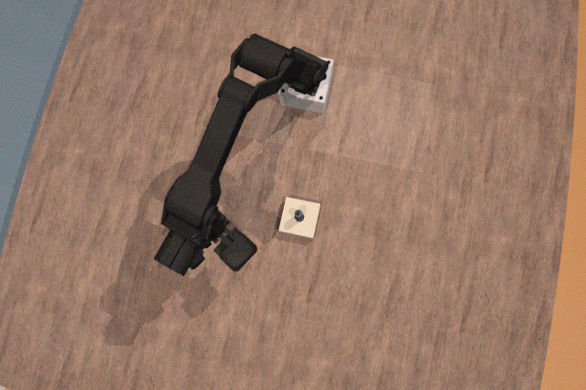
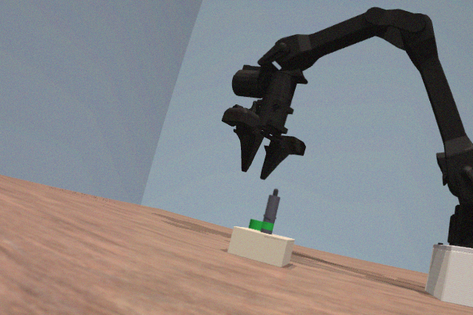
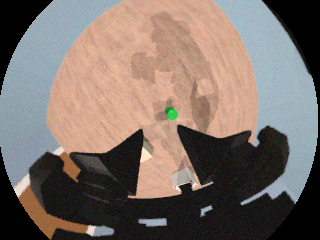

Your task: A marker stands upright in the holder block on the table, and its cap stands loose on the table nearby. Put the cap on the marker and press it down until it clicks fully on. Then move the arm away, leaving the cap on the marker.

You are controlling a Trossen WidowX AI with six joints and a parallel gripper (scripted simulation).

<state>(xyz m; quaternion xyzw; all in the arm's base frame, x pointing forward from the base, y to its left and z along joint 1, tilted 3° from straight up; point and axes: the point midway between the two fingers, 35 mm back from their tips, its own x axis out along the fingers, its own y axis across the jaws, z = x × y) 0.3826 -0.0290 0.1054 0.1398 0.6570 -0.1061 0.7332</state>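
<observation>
Right now my gripper tip is 2 cm past the green cap, 3 cm to the left of it and 11 cm above it. The rest, counted from my gripper tip: cream holder block (10 cm behind, 13 cm to the left, 11 cm below).
</observation>
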